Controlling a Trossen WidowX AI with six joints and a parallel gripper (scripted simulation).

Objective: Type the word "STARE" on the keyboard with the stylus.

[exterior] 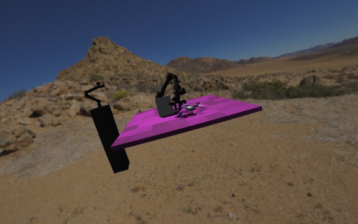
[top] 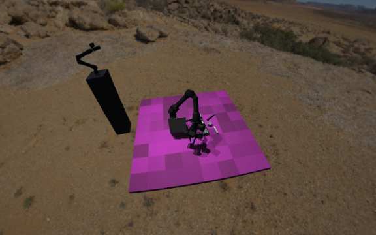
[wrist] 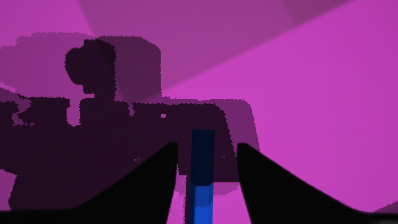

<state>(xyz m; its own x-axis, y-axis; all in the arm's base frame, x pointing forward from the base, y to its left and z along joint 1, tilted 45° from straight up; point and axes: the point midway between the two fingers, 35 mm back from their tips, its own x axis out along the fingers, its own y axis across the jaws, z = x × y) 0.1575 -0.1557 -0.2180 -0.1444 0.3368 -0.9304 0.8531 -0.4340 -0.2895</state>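
My gripper tip is 30 mm short of the blue hexagonal stylus, 60 mm to the right of it and 60 mm above it. The rest, counted from my gripper tip: white cylinder (310 mm ahead, 140 mm to the left, 60 mm below); grey block (270 mm ahead, 230 mm to the left, 50 mm below).
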